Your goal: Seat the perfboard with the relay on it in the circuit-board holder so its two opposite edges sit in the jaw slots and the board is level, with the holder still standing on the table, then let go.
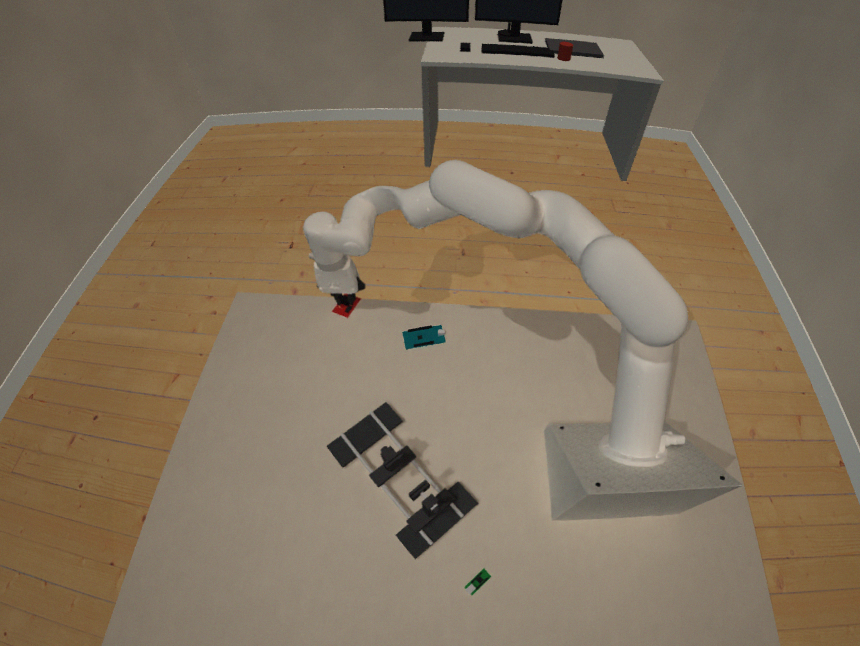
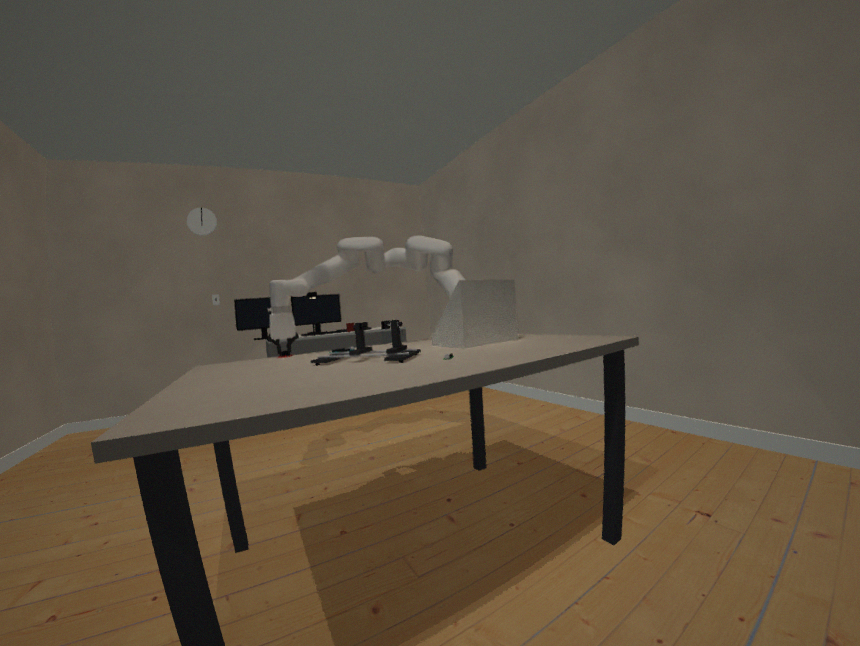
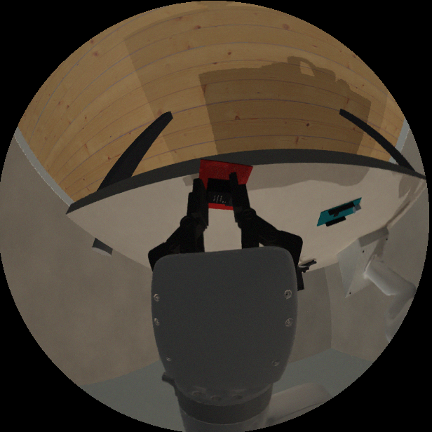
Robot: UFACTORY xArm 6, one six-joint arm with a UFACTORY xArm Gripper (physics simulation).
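Pixels of known places: gripper, between the fingertips: (image 1: 346, 300) (image 2: 284, 354); arm's base, origin of its link: (image 1: 632, 450) (image 2: 472, 308).
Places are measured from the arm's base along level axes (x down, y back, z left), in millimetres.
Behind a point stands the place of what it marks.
The red perfboard (image 1: 339, 310) @(y -650, x 133, z -411 mm) (image 2: 285, 356) @(y -638, x 133, z -407 mm) (image 3: 212, 168) carries a black block, seemingly the relay, and lies flat at the table's far edge; whether it touches the table I cannot tell. My gripper (image 1: 345, 301) @(y -636, x 130, z -442 mm) (image 2: 284, 352) @(y -636, x 130, z -442 mm) (image 3: 217, 184) points down over it, its fingers on opposite sides of the block and shut on it; the fingers hide part of the board. The black circuit-board holder (image 1: 366, 432) @(y -527, x 119, z -69 mm) (image 2: 396, 337) @(y -383, x 69, z 105 mm) stands on the table on two wide feet joined by light rails, with two upright jaws facing each other. No board sits between its jaws.
A teal board (image 1: 411, 338) @(y -449, x 134, z -329 mm) (image 3: 324, 219) with black strips lies between the red board and my base (image 1: 625, 504) @(y -34, x -6, z 101 mm). A small green board (image 1: 476, 581) @(y -285, x 134, z 221 mm) (image 2: 449, 356) @(y -293, x 128, z 242 mm) lies beyond the holder's near foot. A small black part (image 1: 419, 490) @(y -398, x 18, z 74 mm) is between the holder's rails.
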